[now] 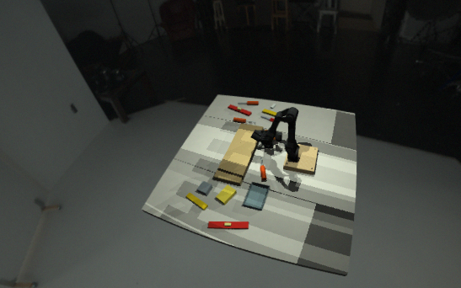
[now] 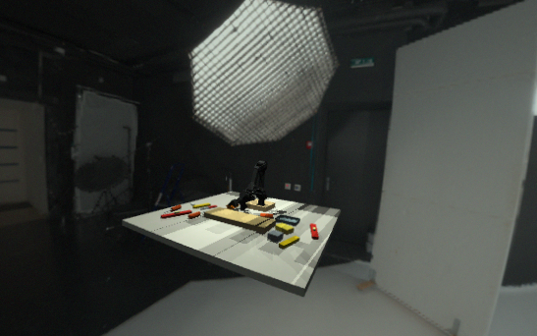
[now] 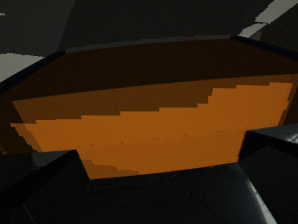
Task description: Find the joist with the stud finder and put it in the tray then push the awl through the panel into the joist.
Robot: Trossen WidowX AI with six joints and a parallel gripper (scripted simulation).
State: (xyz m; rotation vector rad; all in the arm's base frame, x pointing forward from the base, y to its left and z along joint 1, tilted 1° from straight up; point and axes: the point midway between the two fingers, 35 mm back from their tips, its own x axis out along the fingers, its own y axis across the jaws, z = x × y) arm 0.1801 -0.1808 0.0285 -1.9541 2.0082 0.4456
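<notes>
Now: the stud finder 2 cm behind my gripper tip and 1 cm below it. Also, from my gripper tip: blue-grey tray: 2 cm ahead, 50 cm to the left, 5 cm below; then yellow block: 20 cm ahead, 52 cm to the left, 5 cm below; then awl: 3 cm behind, 5 cm to the right, 6 cm below.
</notes>
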